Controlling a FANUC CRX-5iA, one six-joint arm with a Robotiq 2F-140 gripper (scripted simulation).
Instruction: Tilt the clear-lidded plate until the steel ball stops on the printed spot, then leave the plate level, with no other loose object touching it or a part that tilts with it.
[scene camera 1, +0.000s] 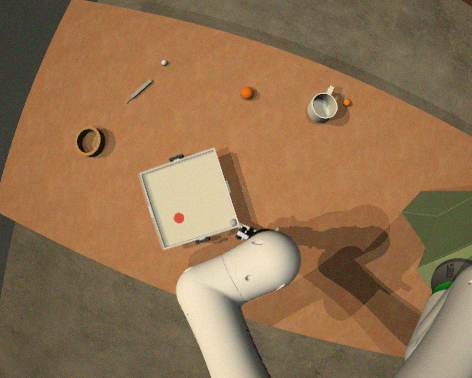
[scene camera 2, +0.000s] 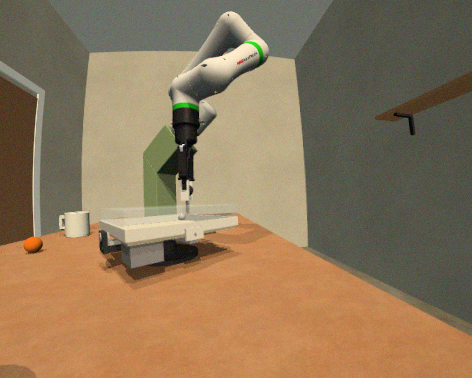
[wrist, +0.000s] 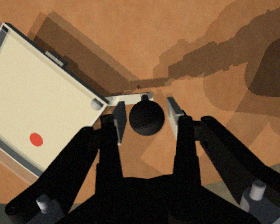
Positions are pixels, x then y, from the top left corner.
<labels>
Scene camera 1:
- square cream plate: 188, 199
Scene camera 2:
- gripper: 187, 200
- square cream plate: 141, 232
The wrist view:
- gripper: 146, 109
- square cream plate: 51, 103
</labels>
